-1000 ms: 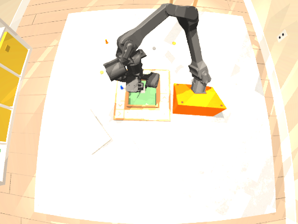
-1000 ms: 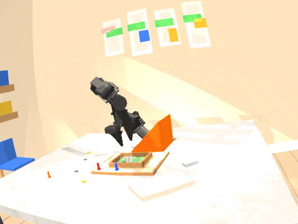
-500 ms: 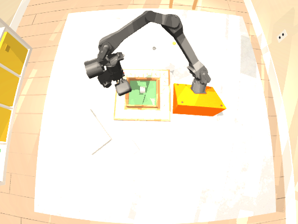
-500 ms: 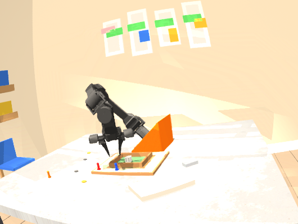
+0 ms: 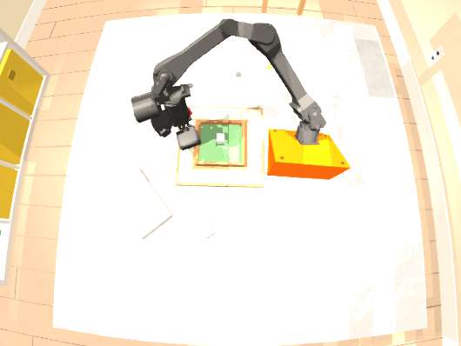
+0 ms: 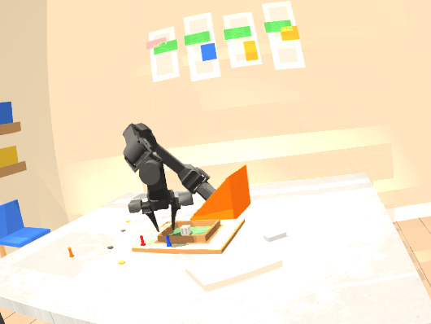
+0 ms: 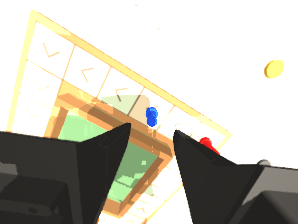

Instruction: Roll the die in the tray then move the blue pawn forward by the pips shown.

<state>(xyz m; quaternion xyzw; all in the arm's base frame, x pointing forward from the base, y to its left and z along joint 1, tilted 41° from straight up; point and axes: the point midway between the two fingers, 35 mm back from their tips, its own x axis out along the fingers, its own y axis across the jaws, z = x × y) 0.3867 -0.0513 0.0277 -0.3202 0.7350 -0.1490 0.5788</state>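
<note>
My gripper tip is now 3 cm above the blue pawn. Also, from my gripper tip: white die (11 cm behind, 2 cm to the left, 3 cm below); green tray (11 cm behind, 4 cm to the left, 5 cm below); red pawn (1 cm behind, 9 cm to the right, 3 cm below).
</note>
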